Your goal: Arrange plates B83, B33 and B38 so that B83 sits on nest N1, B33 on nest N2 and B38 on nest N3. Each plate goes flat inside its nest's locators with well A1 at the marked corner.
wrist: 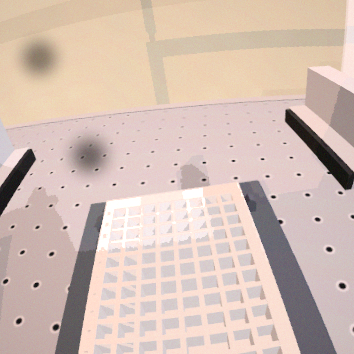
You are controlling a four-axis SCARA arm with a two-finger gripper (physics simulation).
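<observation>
A white multi-well plate lies between the dark side strips of a nest at the lower middle of the wrist view. It looks flat. Its near end is cut off by the frame, and no label or A1 mark can be read, so I cannot tell which plate or nest it is. Small dark locators show by its far corners. My gripper is open and empty, with one black-padded finger at the left edge and the other at the right. The fingers stand wider apart than the plate, beyond its far end in the view.
A pale perforated deck with rows of small holes surrounds the nest. Its far edge crosses the upper view, with a tan floor with darker bands beyond. Shadows fall on the deck at the left and beyond the plate. Two blurred dark spots show at the upper left.
</observation>
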